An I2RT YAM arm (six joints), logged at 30 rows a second.
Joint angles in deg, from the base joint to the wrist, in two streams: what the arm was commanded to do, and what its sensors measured. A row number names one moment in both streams.
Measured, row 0:
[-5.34, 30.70, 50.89, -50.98, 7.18, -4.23]
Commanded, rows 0 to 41:
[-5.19, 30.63, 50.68, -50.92, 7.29, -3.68]
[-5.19, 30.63, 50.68, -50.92, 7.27, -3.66]
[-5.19, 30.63, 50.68, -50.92, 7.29, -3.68]
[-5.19, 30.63, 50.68, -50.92, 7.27, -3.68]
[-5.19, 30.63, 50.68, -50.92, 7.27, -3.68]
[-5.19, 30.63, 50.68, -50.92, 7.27, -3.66]
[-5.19, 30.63, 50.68, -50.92, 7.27, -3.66]
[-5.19, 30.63, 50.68, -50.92, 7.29, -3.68]
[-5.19, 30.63, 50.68, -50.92, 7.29, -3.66]
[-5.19, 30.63, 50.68, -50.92, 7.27, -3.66]
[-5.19, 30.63, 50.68, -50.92, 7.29, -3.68]
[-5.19, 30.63, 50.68, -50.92, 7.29, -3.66]
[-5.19, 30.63, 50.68, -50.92, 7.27, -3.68]
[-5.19, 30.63, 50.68, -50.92, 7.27, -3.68]
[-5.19, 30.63, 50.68, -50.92, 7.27, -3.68]
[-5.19, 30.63, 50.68, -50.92, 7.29, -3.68]
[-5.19, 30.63, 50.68, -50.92, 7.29, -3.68]
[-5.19, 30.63, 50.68, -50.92, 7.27, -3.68]
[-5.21, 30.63, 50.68, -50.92, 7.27, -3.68]
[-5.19, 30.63, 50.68, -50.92, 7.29, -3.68]
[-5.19, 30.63, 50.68, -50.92, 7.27, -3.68]
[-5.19, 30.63, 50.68, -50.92, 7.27, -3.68]
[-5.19, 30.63, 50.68, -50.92, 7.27, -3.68]
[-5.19, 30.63, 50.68, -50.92, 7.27, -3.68]
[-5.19, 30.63, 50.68, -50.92, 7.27, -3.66]
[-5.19, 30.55, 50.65, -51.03, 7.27, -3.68]
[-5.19, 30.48, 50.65, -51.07, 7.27, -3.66]
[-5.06, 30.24, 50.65, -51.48, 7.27, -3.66]
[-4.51, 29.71, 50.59, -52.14, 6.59, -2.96]
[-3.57, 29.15, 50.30, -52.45, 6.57, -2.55]
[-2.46, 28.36, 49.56, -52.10, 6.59, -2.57]
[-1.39, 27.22, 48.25, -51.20, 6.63, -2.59]
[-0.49, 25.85, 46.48, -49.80, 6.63, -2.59]
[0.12, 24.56, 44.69, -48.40, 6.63, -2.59]
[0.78, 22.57, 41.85, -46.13, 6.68, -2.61]
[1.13, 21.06, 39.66, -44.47, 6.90, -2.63]
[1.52, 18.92, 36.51, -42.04, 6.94, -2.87]
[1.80, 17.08, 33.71, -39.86, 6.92, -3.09]
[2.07, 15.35, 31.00, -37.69, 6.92, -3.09]
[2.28, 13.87, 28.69, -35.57, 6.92, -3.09]
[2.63, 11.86, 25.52, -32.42, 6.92, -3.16]
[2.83, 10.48, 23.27, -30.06, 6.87, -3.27]
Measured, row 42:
[2.00, 13.82, 28.03, -33.12, 7.14, -3.55]
